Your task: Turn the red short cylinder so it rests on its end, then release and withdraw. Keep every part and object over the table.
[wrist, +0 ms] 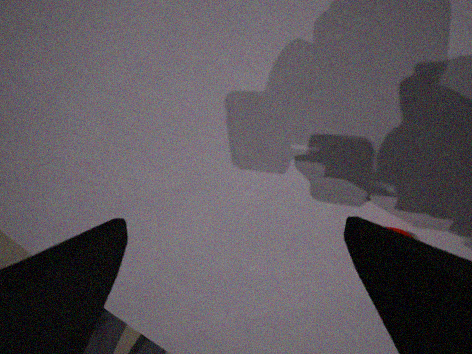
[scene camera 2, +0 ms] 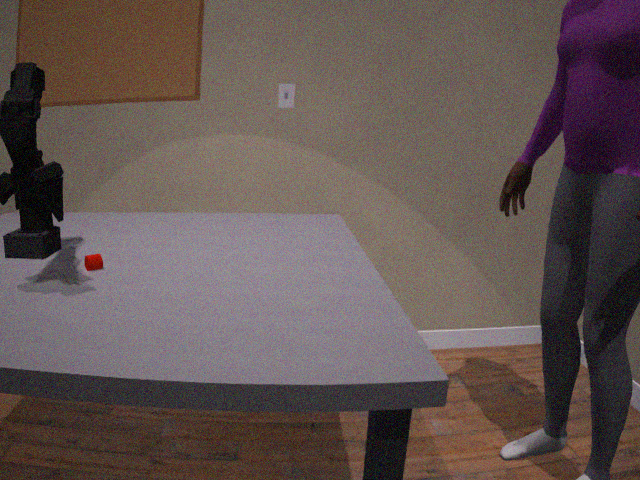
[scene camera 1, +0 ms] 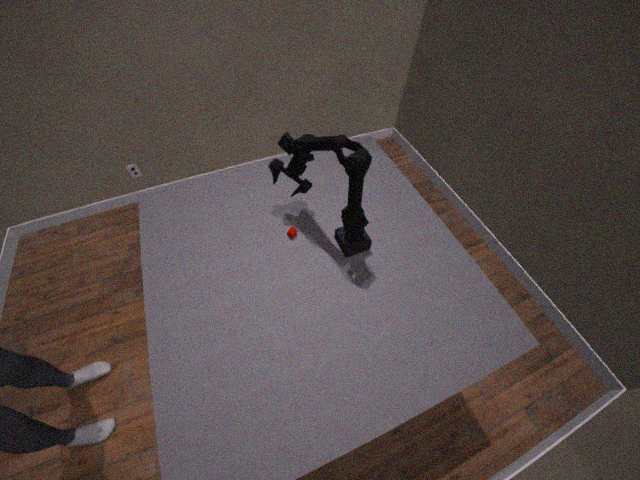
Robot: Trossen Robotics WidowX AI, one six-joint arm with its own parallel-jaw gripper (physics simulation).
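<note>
The red short cylinder (scene camera 1: 292,232) (scene camera 2: 93,262) (wrist: 398,231) appears to lie on its side on the grey table (scene camera 1: 248,330) (scene camera 2: 232,310), close to the arm's shadow. In the wrist view a thin red part of it shows above the right finger; the finger hides the rest. My gripper (scene camera 1: 283,188) (scene camera 2: 31,211) (wrist: 237,228) is open and empty, with its fingers wide apart. It hangs well above the table, apart from the cylinder and off to one side of it.
The arm's base (scene camera 1: 353,240) (scene camera 2: 32,242) stands on the table near the cylinder. The table's front edge (scene camera 2: 222,395) shows in the second scene view. A person (scene camera 2: 594,206) stands on the floor beyond the table's side. A wall outlet (scene camera 1: 133,171) is behind.
</note>
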